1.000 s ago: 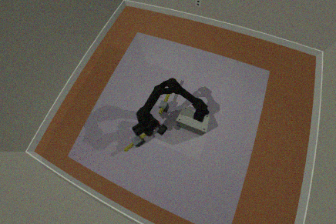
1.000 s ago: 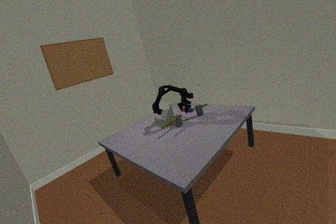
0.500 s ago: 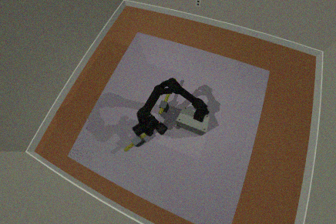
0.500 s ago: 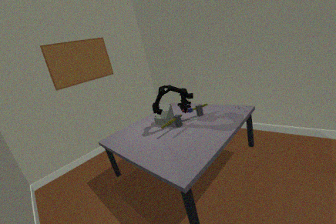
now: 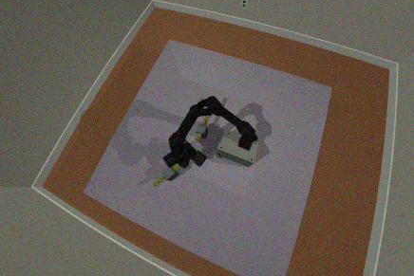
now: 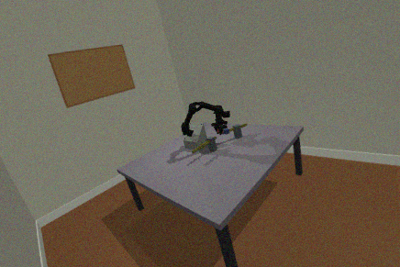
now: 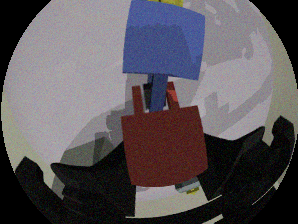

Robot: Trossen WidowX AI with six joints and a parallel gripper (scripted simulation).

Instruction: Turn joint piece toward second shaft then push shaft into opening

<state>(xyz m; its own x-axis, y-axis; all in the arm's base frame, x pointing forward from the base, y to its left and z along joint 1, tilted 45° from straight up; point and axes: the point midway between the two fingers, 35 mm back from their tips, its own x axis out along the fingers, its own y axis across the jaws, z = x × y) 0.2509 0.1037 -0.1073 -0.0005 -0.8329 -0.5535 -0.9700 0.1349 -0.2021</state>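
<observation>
Now: the red square joint piece 2 cm to the left of my gripper tip and 3 cm above it.
</observation>
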